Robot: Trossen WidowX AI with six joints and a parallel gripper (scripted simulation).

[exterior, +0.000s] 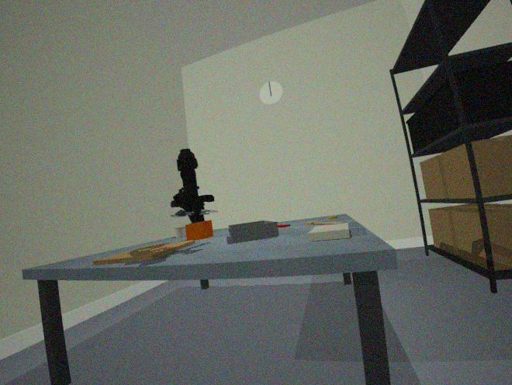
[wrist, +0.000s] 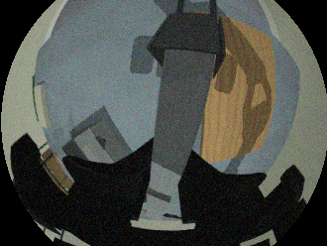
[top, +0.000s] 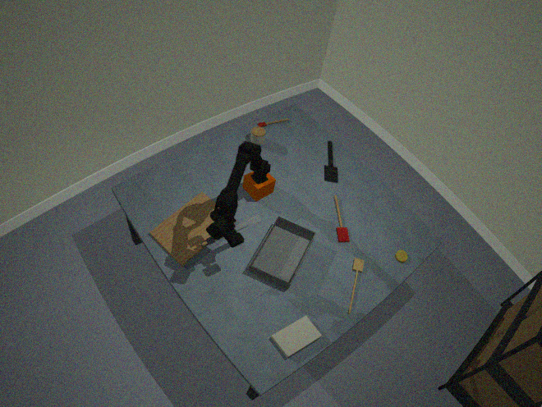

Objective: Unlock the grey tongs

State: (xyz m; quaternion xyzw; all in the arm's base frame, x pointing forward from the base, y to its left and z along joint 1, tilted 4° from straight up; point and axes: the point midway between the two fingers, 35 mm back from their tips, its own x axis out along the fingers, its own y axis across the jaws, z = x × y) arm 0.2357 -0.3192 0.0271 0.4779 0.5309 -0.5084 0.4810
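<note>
Right now the wooden board is 180 mm behind my gripper tip, 80 mm to the right of it and 100 mm below it. The rest, counted from my gripper tip: red spatula: 140 mm ahead, 580 mm to the left, 100 mm below; grey roasting tin: 150 mm ahead, 220 mm to the left, 80 mm below; white block: 530 mm ahead, 40 mm to the left, 90 mm below.
</note>
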